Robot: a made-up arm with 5 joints.
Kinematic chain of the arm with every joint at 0, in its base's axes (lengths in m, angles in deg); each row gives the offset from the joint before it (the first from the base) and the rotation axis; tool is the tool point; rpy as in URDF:
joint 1: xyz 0.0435 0 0.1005 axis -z
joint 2: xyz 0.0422 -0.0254 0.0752 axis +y
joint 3: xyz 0.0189 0 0.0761 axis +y
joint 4: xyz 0.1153 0 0.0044 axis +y
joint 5: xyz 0.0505 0.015 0 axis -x
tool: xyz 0 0 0 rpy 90 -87.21 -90
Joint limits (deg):
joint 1: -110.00..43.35
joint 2: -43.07..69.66
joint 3: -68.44..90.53
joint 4: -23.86..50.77
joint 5: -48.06..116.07
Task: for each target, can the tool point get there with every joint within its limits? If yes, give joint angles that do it. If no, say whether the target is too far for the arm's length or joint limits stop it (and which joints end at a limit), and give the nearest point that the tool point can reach.
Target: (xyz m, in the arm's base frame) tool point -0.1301 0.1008 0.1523
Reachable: no: joint limits stop it (at a limit: joint 1) | nearest point 0.0006 0.1484 0.1523 | short by 0.139 m
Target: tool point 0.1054 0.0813 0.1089
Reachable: yes | joints -58.56 -9.01 67.30 45.00 1.40
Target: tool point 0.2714 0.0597 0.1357
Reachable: yes | joints -17.21 32.32 4.69 -2.84 40.44
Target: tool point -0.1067 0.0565 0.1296
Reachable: no: joint limits stop it (at a limit: joint 2, joint 3) | nearest point 0.0073 0.0136 0.1377 | short by 0.122 m
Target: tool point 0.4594 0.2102 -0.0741
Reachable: no: too far | nearest point 0.2694 0.1142 0.0850 | short by 0.266 m
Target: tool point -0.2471 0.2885 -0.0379
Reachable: no: too far | nearest point -0.0302 0.2330 0.0743 | short by 0.250 m
